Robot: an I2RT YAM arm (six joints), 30 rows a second.
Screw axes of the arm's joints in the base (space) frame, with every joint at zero. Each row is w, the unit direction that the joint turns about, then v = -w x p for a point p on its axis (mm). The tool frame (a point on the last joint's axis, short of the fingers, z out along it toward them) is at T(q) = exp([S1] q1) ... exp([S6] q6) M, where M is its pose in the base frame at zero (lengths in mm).
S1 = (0, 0, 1, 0, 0, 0)
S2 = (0, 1, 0, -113.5, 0, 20)
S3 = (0, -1, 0, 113.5, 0, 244)
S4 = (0, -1, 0, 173.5, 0, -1)
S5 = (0, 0, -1, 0, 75, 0)
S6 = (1, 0, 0, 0, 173.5, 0)
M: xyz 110.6 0 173.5 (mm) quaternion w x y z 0.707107 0 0.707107 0
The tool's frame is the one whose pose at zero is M.
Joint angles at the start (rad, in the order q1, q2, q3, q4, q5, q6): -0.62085, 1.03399, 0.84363, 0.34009, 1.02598, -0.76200
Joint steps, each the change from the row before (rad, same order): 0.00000, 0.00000, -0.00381, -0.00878, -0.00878, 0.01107; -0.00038, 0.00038, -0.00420, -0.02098, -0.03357, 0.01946; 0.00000, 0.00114, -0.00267, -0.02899, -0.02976, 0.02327; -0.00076, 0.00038, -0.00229, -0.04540, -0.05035, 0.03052; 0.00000, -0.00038, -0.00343, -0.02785, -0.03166, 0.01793
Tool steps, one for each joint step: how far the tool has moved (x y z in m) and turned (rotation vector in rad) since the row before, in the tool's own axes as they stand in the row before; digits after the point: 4 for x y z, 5 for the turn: 0.0014, 0.0016, -0.0001, -0.01090, -0.00125, 0.00033; 0.0018, 0.0032, 0.0000, -0.03377, -0.01226, -0.00208; 0.0021, 0.0035, 0.0001, -0.03462, -0.00565, -0.00377; 0.0029, 0.0046, 0.0001, -0.05651, -0.00955, -0.00801; 0.0023, 0.0032, -0.0001, -0.03693, -0.00432, -0.00604
